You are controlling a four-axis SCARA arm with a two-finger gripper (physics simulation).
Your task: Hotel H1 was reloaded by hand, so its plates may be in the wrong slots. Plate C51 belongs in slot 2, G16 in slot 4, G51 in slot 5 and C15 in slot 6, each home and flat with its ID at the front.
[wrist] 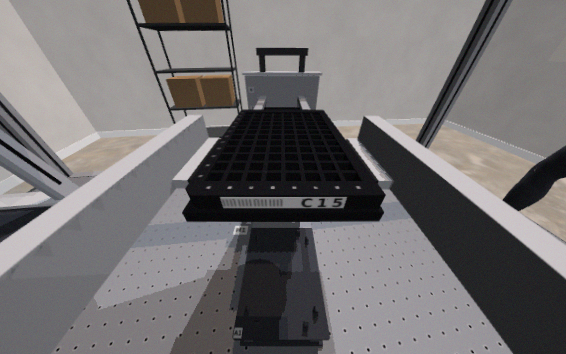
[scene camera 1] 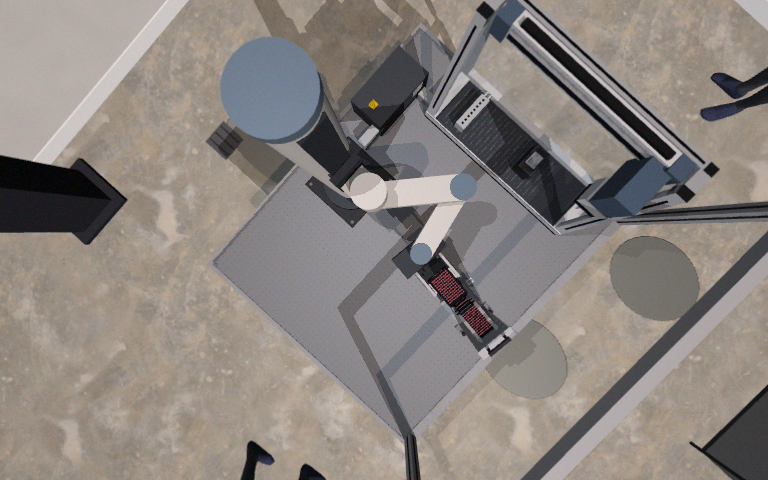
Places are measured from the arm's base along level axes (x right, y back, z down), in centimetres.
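Where they show: gripper, between the fingertips: [wrist: 283, 130] [scene camera 1: 447, 286].
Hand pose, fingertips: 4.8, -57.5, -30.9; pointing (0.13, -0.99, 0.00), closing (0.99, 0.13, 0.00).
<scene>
After its pixels a point has its place, as x, y, z.
Plate C15 [scene camera 1: 449, 286] {4.4, -58.5, -29.9} [wrist: 282, 202] {4.1, -52.0, -30.1} is black with a gridded top, and its ID faces the wrist camera. Red wells show from above in the scene view. My gripper [scene camera 1: 446, 283] {4.8, -57.5, -30.9} [wrist: 283, 130] {4.8, -57.5, -30.9} is shut on C15, one finger along each long side, and holds it level in front of hotel H1 [scene camera 1: 499, 341] {6.8, -84.3, -32.2} [wrist: 282, 87] {7.8, -82.4, -29.8}. Another red-welled plate [scene camera 1: 477, 319] {6.5, -75.9, -25.9} shows at the hotel in the scene view; its ID cannot be read. Most of the hotel's slots, and the IDs of C51, G16 and G51, are hidden in the wrist view behind and below C15.
A dark flat stand [wrist: 282, 290] {4.6, -56.0, -7.3} lies below the held plate, near small H1 [wrist: 240, 230] {-3.6, -71.5, -1.3} and A1 [wrist: 238, 333] {-1.4, -52.0, -7.3} labels. A framed machine [scene camera 1: 600, 96] {-63.1, -46.9, -51.8} and a dark box [scene camera 1: 390, 84] {-40.9, 12.3, -12.8} stand on the perforated table [scene camera 1: 294, 249] {40.9, -1.6, -1.3}. A storage rack [wrist: 195, 69] stands farther back.
</scene>
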